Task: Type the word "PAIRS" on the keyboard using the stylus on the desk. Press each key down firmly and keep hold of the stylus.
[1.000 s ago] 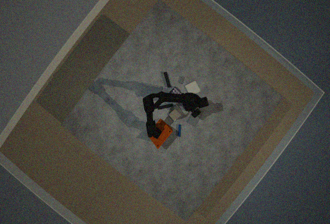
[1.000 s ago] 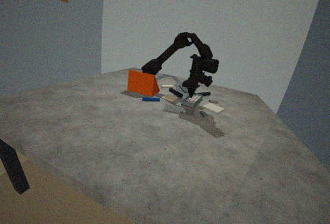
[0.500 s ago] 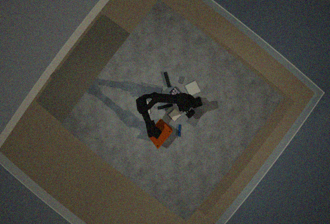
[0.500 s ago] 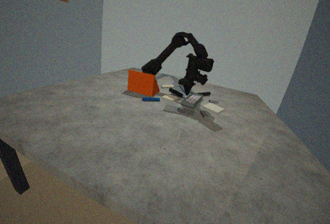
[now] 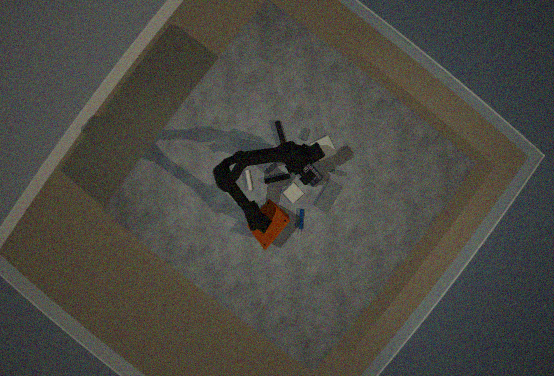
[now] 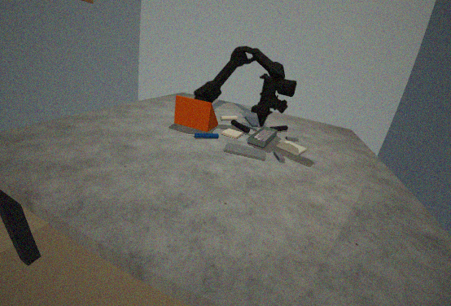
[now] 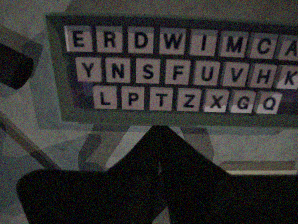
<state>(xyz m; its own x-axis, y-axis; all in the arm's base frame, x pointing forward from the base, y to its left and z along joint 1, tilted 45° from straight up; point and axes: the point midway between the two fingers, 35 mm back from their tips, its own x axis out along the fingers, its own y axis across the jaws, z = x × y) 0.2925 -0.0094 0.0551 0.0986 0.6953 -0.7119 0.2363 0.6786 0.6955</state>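
Now: gripper tip 220 mm past the blue stylus, 190 mm to the left of it and 30 mm above it. From my gripper tip the other things lie so: cream pad (110 mm behind, 70 mm to the right, 40 mm below); white pad (140 mm ahead, 80 mm to the right, 40 mm below).
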